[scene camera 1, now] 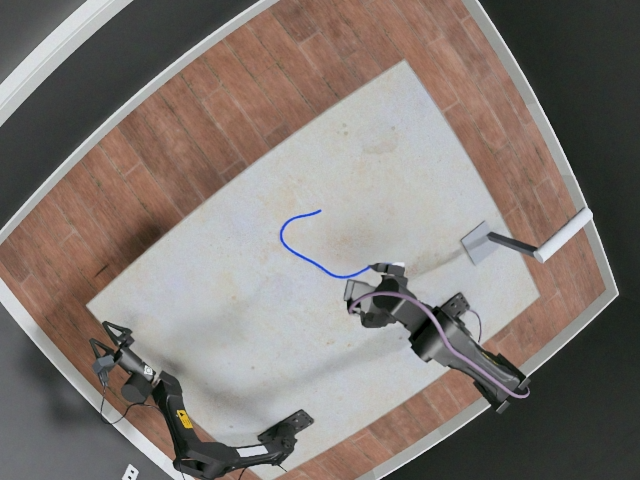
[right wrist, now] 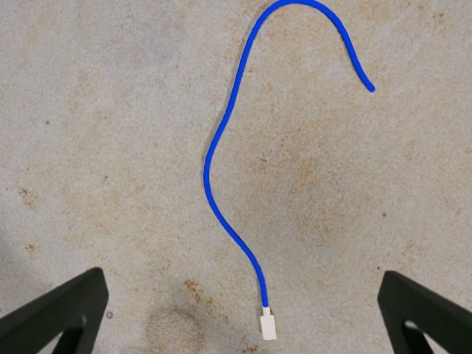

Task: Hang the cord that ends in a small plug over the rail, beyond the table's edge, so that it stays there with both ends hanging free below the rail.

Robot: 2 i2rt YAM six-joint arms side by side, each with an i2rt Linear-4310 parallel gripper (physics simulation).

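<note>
A blue cord lies in a loose S-curve on the pale table. Its small white plug is partly covered by the right gripper in scene camera 1. The white rail juts out beyond the table's right edge on a dark arm. My right gripper is open above the table near the plug end; in the right wrist view the plug appears between the spread fingertips. My left gripper is open and empty near the table's left corner, away from the cord.
The rail's grey base plate sits on the table near its right edge, with the dark support arm reaching outward from it. Brick-patterned floor surrounds the table. The right arm spans the lower right of the table, and the left arm lies along its lower left.
</note>
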